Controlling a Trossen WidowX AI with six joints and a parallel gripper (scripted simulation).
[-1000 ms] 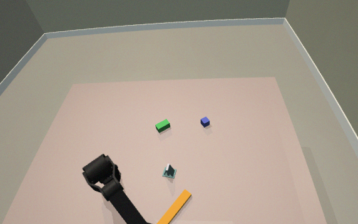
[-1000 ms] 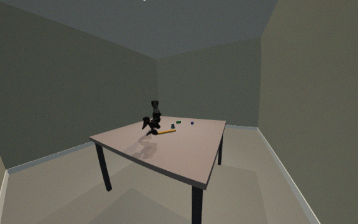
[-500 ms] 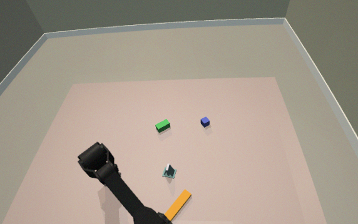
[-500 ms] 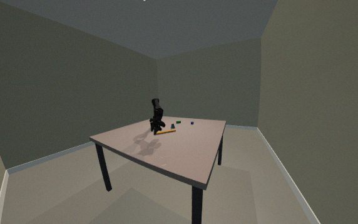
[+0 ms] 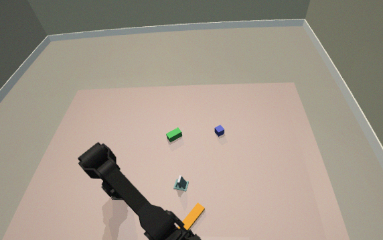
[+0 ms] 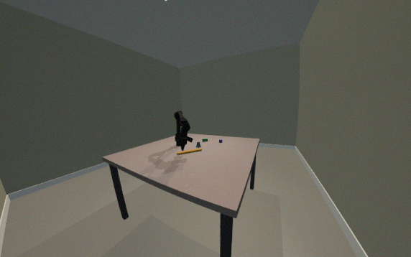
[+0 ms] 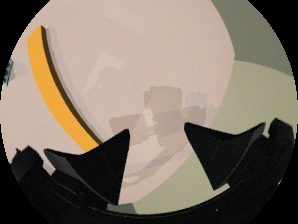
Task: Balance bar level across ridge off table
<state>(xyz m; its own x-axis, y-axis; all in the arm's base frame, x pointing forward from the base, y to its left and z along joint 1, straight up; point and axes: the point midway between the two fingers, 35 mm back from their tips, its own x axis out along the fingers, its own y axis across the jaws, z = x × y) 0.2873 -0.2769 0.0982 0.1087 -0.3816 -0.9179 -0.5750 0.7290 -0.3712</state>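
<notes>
Right now the orange bar is 140 mm to the left of my gripper tip, 60 mm below it and 30 mm behind it. From my gripper tip the other things lie so: green block: 570 mm to the left, 90 mm behind, 50 mm below; then blue cube: 590 mm to the left, 120 mm ahead, 50 mm below.
</notes>
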